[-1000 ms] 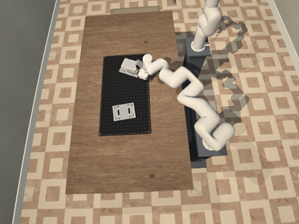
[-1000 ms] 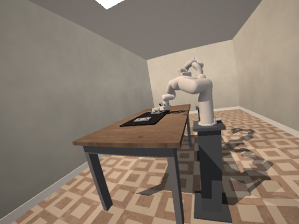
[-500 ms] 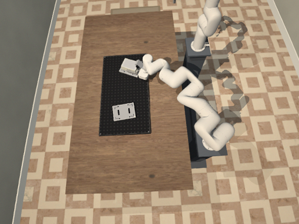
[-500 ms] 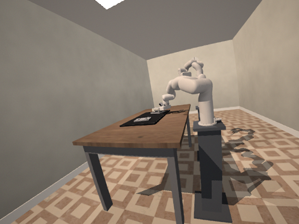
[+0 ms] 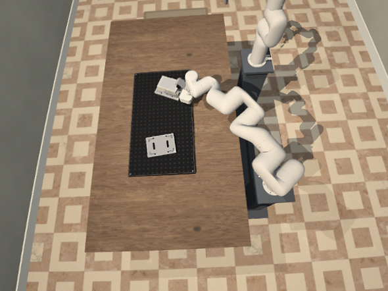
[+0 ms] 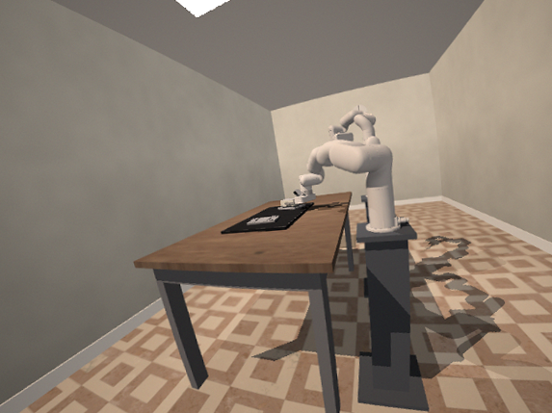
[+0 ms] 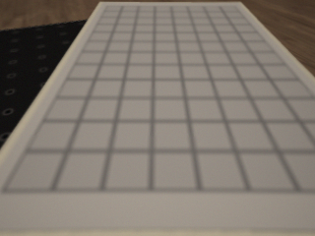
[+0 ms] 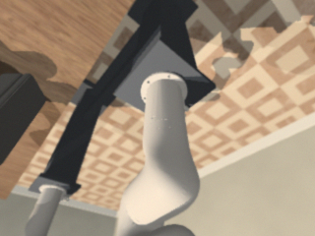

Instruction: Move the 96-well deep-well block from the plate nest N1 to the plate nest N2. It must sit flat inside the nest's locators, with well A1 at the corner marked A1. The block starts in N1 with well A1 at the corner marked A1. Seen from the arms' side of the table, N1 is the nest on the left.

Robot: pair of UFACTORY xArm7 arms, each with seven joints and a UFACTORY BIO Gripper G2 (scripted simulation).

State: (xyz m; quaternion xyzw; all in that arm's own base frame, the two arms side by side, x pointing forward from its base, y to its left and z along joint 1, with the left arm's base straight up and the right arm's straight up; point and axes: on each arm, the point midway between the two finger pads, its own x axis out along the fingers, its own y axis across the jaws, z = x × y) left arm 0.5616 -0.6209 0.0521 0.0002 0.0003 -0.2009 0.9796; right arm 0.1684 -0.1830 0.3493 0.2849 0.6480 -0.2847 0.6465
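Now: the white deep-well block 10 mm ahead of my left hand. Round my left hand: nest N1 (380 mm to the left, 50 mm ahead, 30 mm below); then nest N2 (30 mm below, 10 mm ahead).
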